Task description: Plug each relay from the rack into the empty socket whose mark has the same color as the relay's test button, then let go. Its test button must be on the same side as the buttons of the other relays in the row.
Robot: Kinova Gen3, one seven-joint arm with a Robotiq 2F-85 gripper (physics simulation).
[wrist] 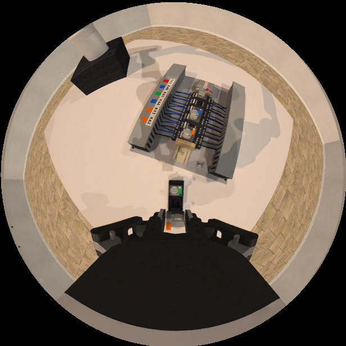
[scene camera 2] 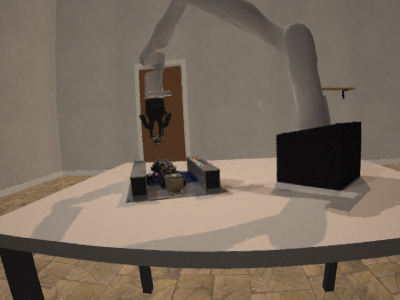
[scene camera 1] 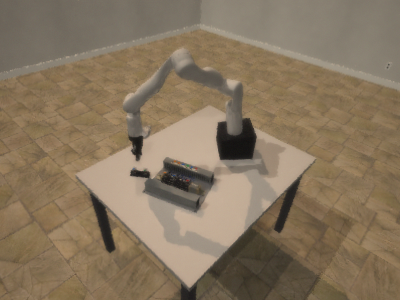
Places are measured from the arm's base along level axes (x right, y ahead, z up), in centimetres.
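Pixels of known places: gripper, fingertip midpoint: (scene camera 2: pixel 157 138) (scene camera 1: pixel 139 157); arm's base at its link origin: (scene camera 2: pixel 313 128) (scene camera 1: pixel 234 131).
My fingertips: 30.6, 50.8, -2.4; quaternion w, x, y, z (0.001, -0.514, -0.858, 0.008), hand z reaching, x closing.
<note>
For each thing: its middle in the pictures, then the offset to it from my fingertips, as dx, dy, dz. "spot": a spot on its surface instead. Level surfaces: height alone.
- black rack at a spot on its surface: (scene camera 1: pixel 143 174) spot: -2.4, +0.5, -11.2
- marked duct at the middle of its body: (scene camera 2: pixel 200 171) (scene camera 1: pixel 188 170) -21.1, -16.2, -10.1
- table at its surface level: dz -13.4
My gripper (scene camera 1: pixel 137 157) (scene camera 2: pixel 157 138) (wrist: pixel 174 215) is shut on a relay with an orange test button (wrist: pixel 168 226), raised above the table. In the wrist view this button is at the relay's left. Below and ahead, the black rack (scene camera 1: pixel 143 175) (wrist: pixel 170 202) holds a relay with a green button (wrist: pixel 180 191). In the socket row, an orange-button relay (wrist: pixel 187 132), a blue-button relay (wrist: pixel 194 114) and a red-button relay (wrist: pixel 202 92) have their buttons at the right in the wrist view. Dark empty sockets lie between them. Marks K42 (wrist: pixel 144 119) and K43 (wrist: pixel 149 110) are orange; K45 (wrist: pixel 158 93) is green.
Two grey wire ducts (scene camera 1: pixel 175 193) (scene camera 2: pixel 138 179) (wrist: pixel 232 130) flank the row, with blue wires between. The marked duct (scene camera 2: pixel 204 175) (wrist: pixel 145 132) is on the robot base's side. The black base block (scene camera 1: pixel 236 140) (scene camera 2: pixel 318 155) (wrist: pixel 102 67) stands on the table (scene camera 1: pixel 250 200).
</note>
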